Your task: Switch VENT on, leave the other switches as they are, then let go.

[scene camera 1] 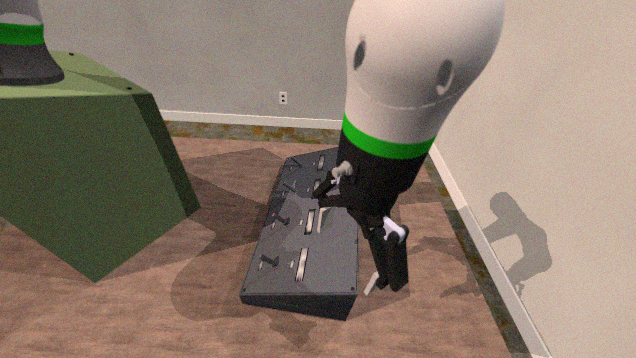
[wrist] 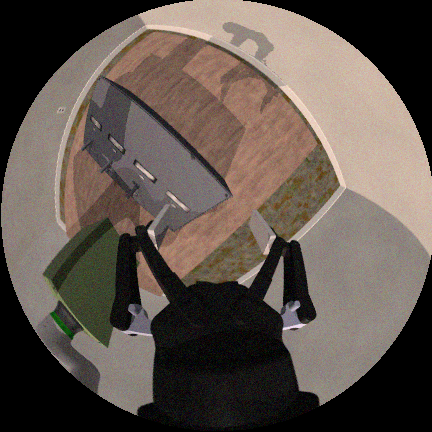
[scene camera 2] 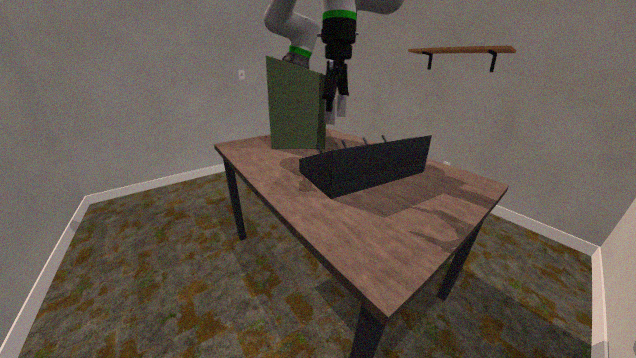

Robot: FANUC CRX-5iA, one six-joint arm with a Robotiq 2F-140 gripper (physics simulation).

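Frame: origin at the arm's base, x back, y right, z up, level; millimetres.
Where they show: gripper, fingertip midpoint: (scene camera 1: 346,256) (wrist: 211,214) (scene camera 2: 335,120); arm's base, origin of the base link: (scene camera 1: 4,72) (wrist: 70,315) (scene camera 2: 296,65).
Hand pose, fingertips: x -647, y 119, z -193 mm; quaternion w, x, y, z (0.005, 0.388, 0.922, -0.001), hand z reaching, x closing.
Each offset is from my fingertips to the centre of the thing. Level surfaces: height alone.
A dark sloped switch panel @(dx +90, dy -215, dz -193 mm) (scene camera 1: 332,270) (scene camera 2: 370,165) (wrist: 150,135) stands on the table. It carries a row of several small dark levers, among them the near-end lever @(dx +169, dy -32, dz -144 mm) (scene camera 1: 270,260) and the lever beside it @(dx +174, dy -151, dz -144 mm) (scene camera 1: 281,219) (wrist: 133,189). Pale strips in slots lie beside the levers. No lettering is readable, so I cannot tell which switch is VENT or which are on. My gripper (scene camera 1: 346,251) (scene camera 2: 336,111) (wrist: 211,214) is wide open and empty, with its fingertips above the panel's near end and apart from the levers. In the wrist view the left fingertip hides part of the near-end switch.
The wooden table @(dz -255 mm) (scene camera 1: 215,340) (scene camera 2: 310,220) (wrist: 295,135) bears a tall green pedestal (scene camera 1: 85,165) (scene camera 2: 295,105) (wrist: 90,280) beside the panel's lever side, with the arm's base on top. A wall shelf (scene camera 2: 462,50) hangs at the back right in scene camera 2.
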